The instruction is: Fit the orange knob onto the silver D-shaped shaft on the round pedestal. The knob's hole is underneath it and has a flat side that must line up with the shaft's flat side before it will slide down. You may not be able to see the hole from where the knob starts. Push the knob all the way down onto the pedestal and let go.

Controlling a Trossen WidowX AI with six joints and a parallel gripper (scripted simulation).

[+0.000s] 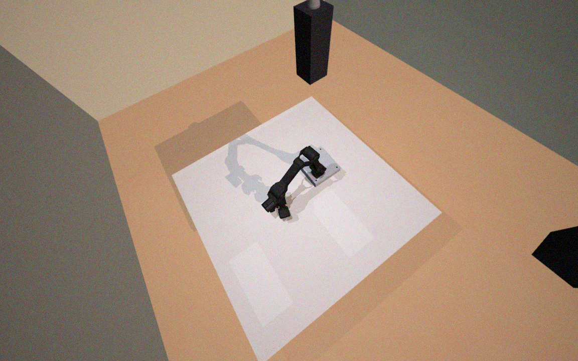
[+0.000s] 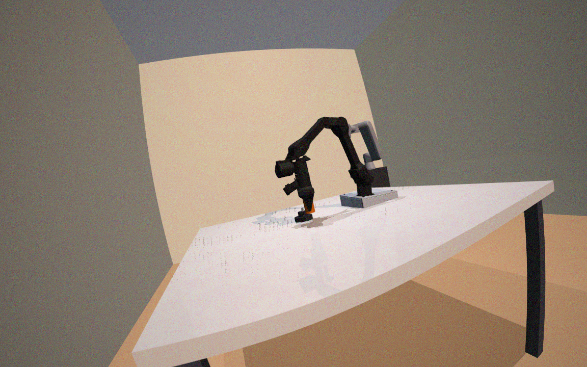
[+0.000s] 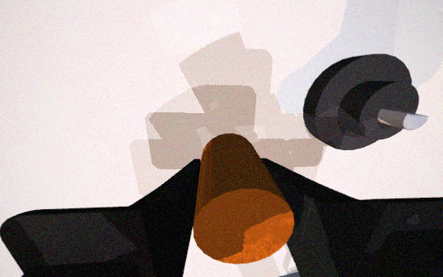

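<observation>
The orange knob lies 3 cm above my gripper tip. The rest, counted from my gripper tip: dark round pedestal 1 cm behind, 12 cm to the right, 3 cm below.
</observation>
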